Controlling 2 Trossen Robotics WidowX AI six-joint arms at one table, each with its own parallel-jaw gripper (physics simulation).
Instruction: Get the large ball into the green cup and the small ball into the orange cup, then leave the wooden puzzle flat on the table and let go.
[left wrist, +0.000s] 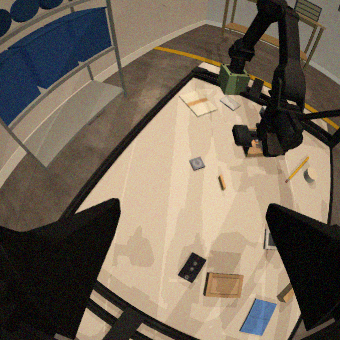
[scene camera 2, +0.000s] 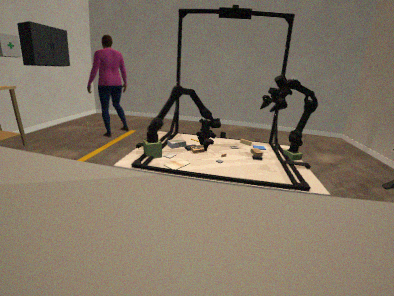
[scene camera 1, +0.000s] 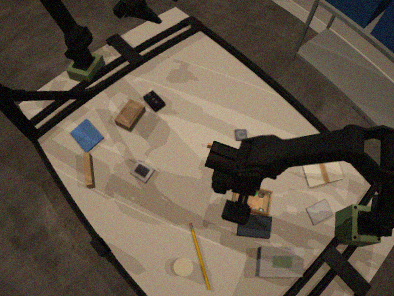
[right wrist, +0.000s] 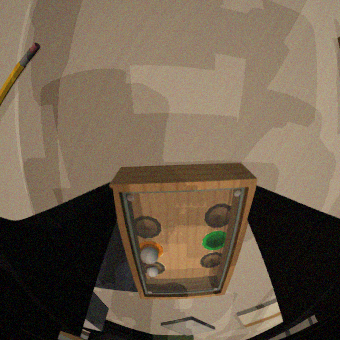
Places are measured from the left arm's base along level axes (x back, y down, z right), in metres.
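Pixels of known places: left gripper, fingertip midpoint: [left wrist: 197, 209] [scene camera 2: 264, 110] [scene camera 1: 169, 11]; right gripper, fingertip midpoint: [left wrist: 254, 152] [scene camera 2: 203, 148] [scene camera 1: 237, 196] [right wrist: 183, 190]; left arm's base at its link origin: [scene camera 2: 293, 151] [scene camera 1: 83, 62]; right arm's base at its link origin: [left wrist: 235, 69] [scene camera 2: 152, 141] [scene camera 1: 367, 223].
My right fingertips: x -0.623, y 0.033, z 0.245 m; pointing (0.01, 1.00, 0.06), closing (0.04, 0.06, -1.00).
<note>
Ahead of a thing's pixels: the offset from my right fingertips to its middle. "spot": to the spot under its first point.
The wooden puzzle {dy -0.002, dx -0.041, dz -0.004 m} [right wrist: 182, 291] [scene camera 1: 266, 202] [left wrist: 254, 150] is a shallow tray under a clear cover. In the right wrist view the large ball {dy +0.000, dx -0.053, dz +0.018 m} [right wrist: 149, 255] overlaps the orange cup {spot: dy -0.012, dx -0.033, dz +0.011 m} [right wrist: 158, 247] at the left; the small ball {dy +0.002, dx -0.075, dz +0.016 m} [right wrist: 152, 271] is over a dark hole just below. The green cup {spot: dy -0.010, dx -0.026, dz -0.021 m} [right wrist: 214, 240] at the right shows no ball. My right gripper [right wrist: 183, 190] [left wrist: 254, 152] is shut on the puzzle's two sides, over the table; the gap below is unclear. My left gripper [left wrist: 197, 209] [scene camera 2: 268, 105] is open and empty, high and far from the puzzle.
A dark blue flat thing {dy +0.010, dx -0.073, dz +0.061 m} [scene camera 1: 255, 228] lies beside the puzzle, with a clear box {dy -0.001, dx -0.170, dz +0.137 m} [scene camera 1: 295, 262] beyond. A pencil {dy +0.015, dx +0.038, dz +0.185 m} [scene camera 1: 200, 257] and round disc {dy -0.001, dx +0.067, dz +0.227 m} [scene camera 1: 183, 267] lie at the bottom. A brown box {dy +0.005, dx +0.377, dz -0.127 m} [scene camera 1: 130, 115], black box {dy +0.011, dx +0.331, dz -0.203 m} [scene camera 1: 154, 100] and blue cloth {dy +0.016, dx +0.484, dz -0.019 m} [scene camera 1: 87, 135] are upper left.
</note>
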